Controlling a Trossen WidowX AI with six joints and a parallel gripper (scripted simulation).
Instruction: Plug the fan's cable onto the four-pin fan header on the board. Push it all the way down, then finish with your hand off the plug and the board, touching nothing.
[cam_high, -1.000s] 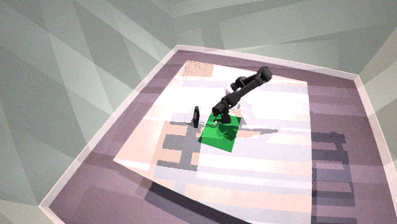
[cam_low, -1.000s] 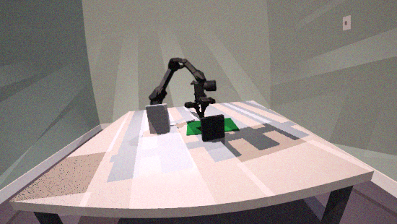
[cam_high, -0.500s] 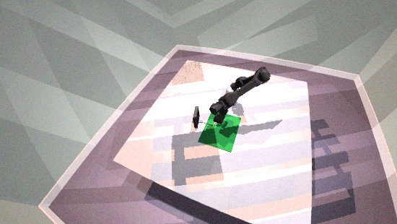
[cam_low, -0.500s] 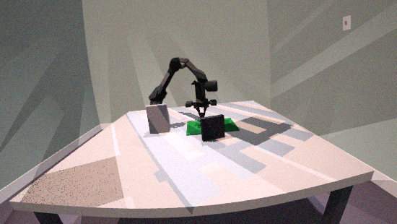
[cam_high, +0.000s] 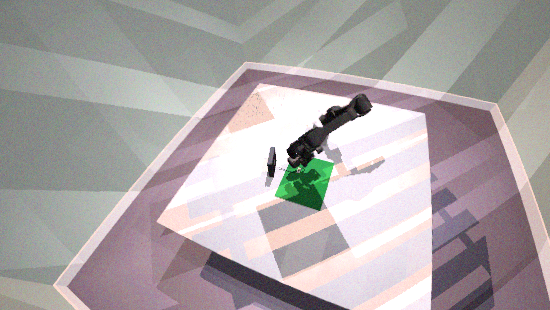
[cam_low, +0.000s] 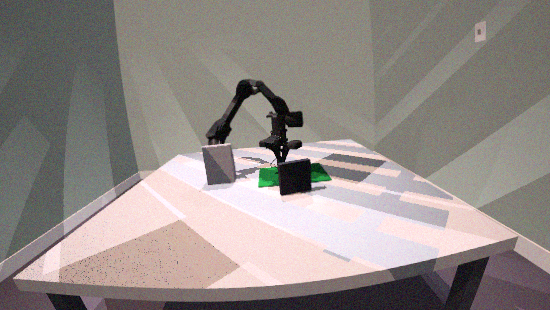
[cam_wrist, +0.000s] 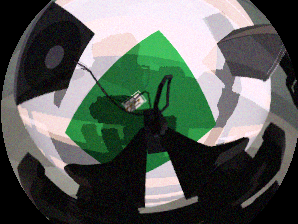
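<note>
Now: gripper tip 8 cm above the green board, 4 cm short of it and 3 cm to the right of it. Round my gripper tip: black fan 16 cm to the right, 6 cm ahead, 1 cm below; then dark plug 1 cm to the right, 1 cm above.
</note>
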